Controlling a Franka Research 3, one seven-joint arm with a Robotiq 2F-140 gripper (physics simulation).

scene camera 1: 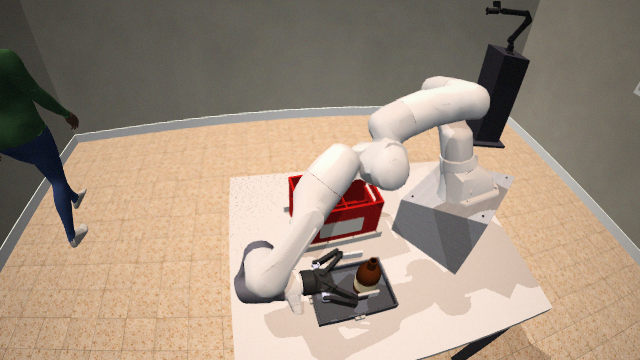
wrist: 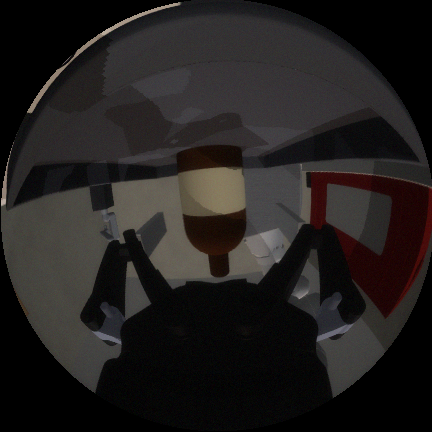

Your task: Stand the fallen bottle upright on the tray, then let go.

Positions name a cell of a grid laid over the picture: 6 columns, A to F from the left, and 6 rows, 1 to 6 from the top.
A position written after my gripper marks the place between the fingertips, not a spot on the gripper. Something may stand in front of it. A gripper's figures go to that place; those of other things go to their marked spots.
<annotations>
My gripper (scene camera 1: D5): 0.96 m from the lens. A brown bottle (scene camera 1: D5): 0.91 m from the lens.
</annotations>
